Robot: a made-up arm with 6 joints.
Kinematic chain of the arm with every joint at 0, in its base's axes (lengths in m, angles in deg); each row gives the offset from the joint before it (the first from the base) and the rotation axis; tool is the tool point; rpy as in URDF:
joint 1: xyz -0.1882 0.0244 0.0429 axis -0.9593 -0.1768 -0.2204
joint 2: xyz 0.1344 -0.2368 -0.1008 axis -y
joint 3: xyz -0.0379 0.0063 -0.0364 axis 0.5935 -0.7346 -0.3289
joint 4: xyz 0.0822 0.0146 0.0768 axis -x
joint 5: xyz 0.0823 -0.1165 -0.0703 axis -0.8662 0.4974 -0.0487
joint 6: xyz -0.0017 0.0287 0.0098 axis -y
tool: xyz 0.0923 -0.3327 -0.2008 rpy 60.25 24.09 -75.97
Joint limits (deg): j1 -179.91..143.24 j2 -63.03..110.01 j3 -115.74..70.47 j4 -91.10..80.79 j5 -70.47..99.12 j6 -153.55..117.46
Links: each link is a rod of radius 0.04 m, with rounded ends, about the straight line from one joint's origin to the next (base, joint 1, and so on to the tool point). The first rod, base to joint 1, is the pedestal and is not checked.
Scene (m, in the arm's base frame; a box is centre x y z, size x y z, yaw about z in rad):
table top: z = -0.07
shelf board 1: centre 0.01 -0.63 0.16 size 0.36 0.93 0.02 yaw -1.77
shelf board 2: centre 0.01 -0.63 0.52 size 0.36 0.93 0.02 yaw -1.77
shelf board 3: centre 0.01 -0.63 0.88 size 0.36 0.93 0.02 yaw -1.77
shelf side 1: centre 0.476 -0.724 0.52 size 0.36 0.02 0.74 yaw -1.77
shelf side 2: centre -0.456 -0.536 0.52 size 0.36 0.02 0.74 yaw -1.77
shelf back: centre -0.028 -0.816 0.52 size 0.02 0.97 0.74 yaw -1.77
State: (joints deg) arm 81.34 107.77 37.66 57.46 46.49 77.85
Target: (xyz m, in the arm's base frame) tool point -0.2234 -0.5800 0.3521
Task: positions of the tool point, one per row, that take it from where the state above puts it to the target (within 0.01 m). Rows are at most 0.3 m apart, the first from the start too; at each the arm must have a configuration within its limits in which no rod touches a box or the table.
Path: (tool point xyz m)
1: -0.6060 -0.0076 0.6306
2: -0.4287 0.1210 0.7656
3: -0.2238 0.1395 0.8254
4: -0.0744 0.0505 0.8176
5: -0.0247 -0.0883 0.7526
6: -0.0593 -0.2074 0.6402
7: -0.1227 -0.2656 0.4973
8: -0.1593 -0.2625 0.3521
9: -0.2065 -0.3451 0.3588
10: -0.2371 -0.4264 0.3616
11: -0.2444 -0.5056 0.3605
12: -0.2234 -0.5800 0.3522

